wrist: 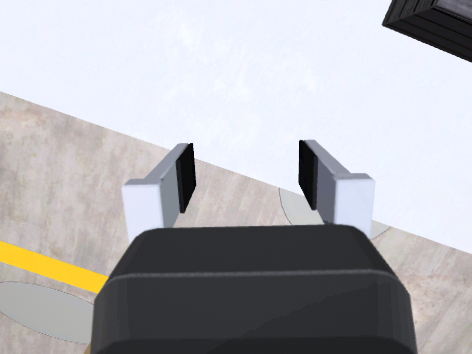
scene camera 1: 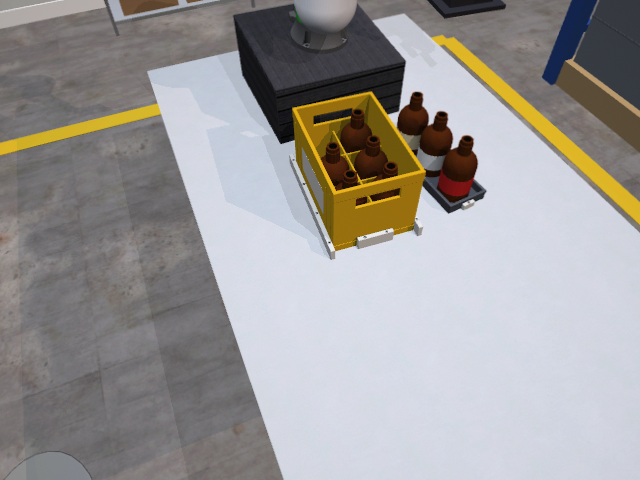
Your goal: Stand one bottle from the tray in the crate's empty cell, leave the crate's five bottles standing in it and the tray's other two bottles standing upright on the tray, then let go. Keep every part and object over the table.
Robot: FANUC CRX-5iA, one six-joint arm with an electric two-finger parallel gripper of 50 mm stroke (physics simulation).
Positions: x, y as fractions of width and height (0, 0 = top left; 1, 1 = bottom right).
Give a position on a cream-labelled bottle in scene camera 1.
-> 0.65, 0.25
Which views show the red-labelled bottle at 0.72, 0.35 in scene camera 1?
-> Scene camera 1 only.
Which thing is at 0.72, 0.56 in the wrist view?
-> The gripper.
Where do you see a white-labelled bottle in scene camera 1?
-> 0.68, 0.29
